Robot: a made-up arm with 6 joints.
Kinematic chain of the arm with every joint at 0, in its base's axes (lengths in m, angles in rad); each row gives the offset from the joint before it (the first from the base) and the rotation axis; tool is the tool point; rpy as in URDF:
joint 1: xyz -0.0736 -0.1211 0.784 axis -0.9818 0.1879 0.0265
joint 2: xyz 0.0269 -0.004 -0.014 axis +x
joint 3: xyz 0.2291 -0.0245 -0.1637 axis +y
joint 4: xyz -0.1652 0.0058 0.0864 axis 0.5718 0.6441 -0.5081
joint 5: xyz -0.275 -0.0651 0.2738 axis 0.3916 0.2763 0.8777
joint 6: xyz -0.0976 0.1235 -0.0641 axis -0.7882 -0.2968 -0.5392
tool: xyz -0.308 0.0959 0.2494 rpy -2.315 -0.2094 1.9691
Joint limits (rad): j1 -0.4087..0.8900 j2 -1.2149..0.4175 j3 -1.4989..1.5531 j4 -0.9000..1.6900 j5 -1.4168..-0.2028 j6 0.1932..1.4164
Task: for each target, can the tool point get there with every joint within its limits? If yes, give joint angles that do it. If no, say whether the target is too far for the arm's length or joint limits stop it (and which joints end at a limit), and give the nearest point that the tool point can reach.
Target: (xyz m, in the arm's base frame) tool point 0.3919 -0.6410 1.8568
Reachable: no: joint limits stop it (at a limit: joint 1, joint 5, joint 6) | nearest point 0.3357 -0.4715 1.5054 | short by 0.394 m
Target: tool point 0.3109 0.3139 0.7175
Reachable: yes | joints -0.0496 -0.6264 0.7438 0.6744 -0.8687 0.7851
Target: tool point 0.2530 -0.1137 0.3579
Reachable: yes | joints 0.7747 -0.9062 1.1980 0.2593 -1.2926 0.5219
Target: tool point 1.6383 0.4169 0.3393
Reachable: no: too far | nearest point 0.9698 0.1479 0.5401 | short by 0.748 m
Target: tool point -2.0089 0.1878 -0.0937
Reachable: no: too far | nearest point -0.7475 -0.0252 0.3016 | short by 1.339 m
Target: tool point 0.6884 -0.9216 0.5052
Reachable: no: joint limits stop it (at a limit: joint 2, joint 3, joint 4, joint 5) | nearest point 0.4415 -0.8657 0.5153 | short by 0.253 m
